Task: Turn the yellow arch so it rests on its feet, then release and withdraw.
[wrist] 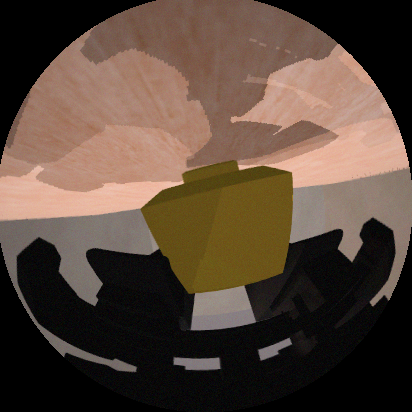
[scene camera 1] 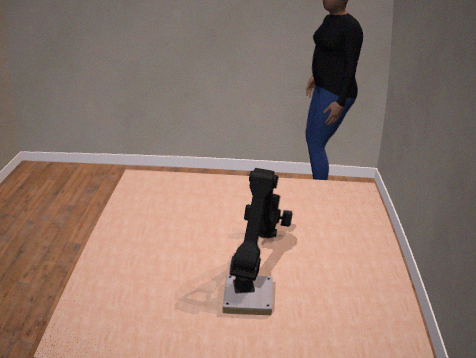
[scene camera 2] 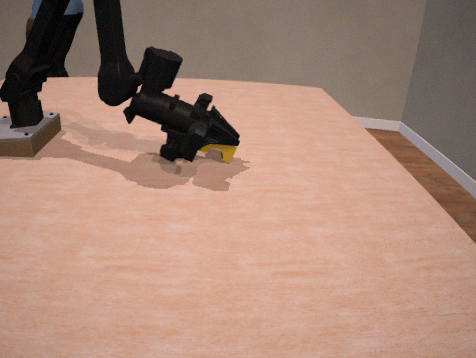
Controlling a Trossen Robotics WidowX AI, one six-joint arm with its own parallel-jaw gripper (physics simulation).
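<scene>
The yellow arch (scene camera 2: 229, 153) (wrist: 240, 230) is between the fingers of my gripper. In scene camera 2 its feet point down and its opening shows below the fingers; it is close to the table top, and whether its feet touch is hard to tell. My gripper (scene camera 2: 231, 142) (wrist: 213, 224) is shut on the arch and slants down and forward from the wrist. In the wrist view the arch fills the middle, with a dark finger at each side. In scene camera 1 the arch does not show; the arm hides that place.
The arm's base plate (scene camera 1: 248, 302) (scene camera 2: 16, 131) stands on the wooden table (scene camera 1: 150, 240) (scene camera 2: 250, 250). The arm's shadow falls around the gripper. A person (scene camera 1: 335, 60) stands beyond the table's far edge. Walls and a wooden floor (scene camera 1: 40, 220) surround the table.
</scene>
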